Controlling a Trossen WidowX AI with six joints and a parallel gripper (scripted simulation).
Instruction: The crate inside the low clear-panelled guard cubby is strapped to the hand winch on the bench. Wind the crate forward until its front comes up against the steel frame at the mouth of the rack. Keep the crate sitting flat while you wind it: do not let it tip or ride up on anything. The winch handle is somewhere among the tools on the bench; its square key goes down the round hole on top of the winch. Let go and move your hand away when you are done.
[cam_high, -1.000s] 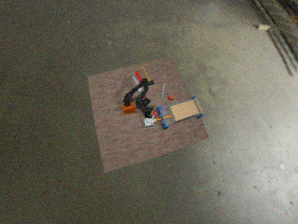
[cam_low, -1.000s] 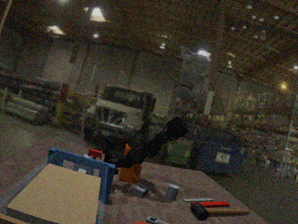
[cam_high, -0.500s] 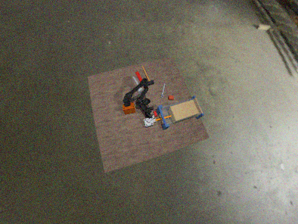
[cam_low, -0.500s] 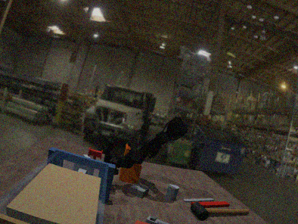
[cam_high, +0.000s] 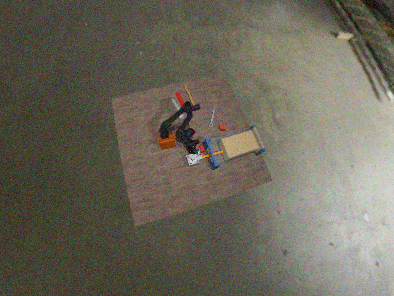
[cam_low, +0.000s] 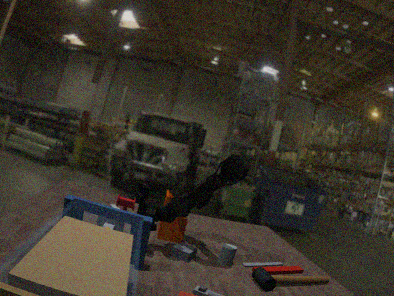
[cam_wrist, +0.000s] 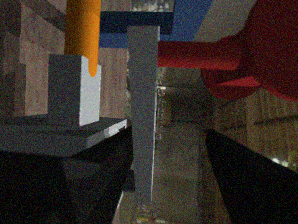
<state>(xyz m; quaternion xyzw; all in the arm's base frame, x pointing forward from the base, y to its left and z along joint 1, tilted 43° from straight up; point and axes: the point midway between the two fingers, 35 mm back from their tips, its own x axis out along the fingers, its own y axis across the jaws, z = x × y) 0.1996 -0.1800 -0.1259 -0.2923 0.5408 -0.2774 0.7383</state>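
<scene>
My gripper tip is 1 cm short of the winch handle, 2 cm to the right of it and 1 cm above it. From my gripper tip the other things lie so: blue steel frame (11 cm ahead, 2 cm to the right, 3 cm below); then winch (6 cm behind, 2 cm to the right, 10 cm below); then red knob (5 cm ahead, 3 cm to the left, 2 cm above).
</scene>
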